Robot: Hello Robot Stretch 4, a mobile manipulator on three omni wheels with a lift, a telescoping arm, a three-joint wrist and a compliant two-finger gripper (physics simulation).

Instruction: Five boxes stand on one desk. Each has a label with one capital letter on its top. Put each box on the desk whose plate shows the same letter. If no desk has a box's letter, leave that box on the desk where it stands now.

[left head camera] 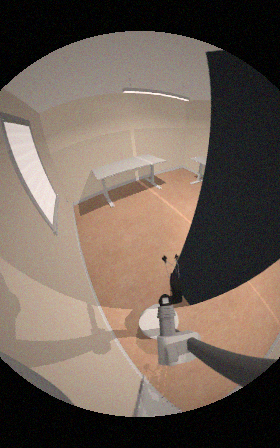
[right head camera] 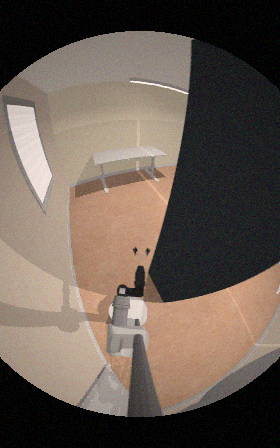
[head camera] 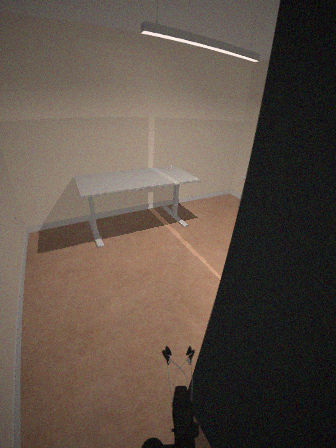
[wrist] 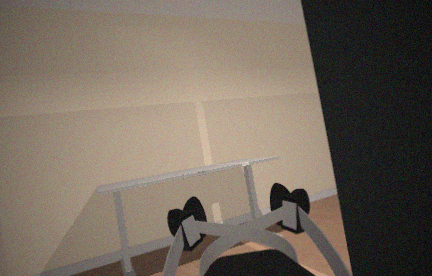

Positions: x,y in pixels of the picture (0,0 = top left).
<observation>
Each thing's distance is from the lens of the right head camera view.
window (right head camera: pixel 30 155): 1.59 m
</observation>
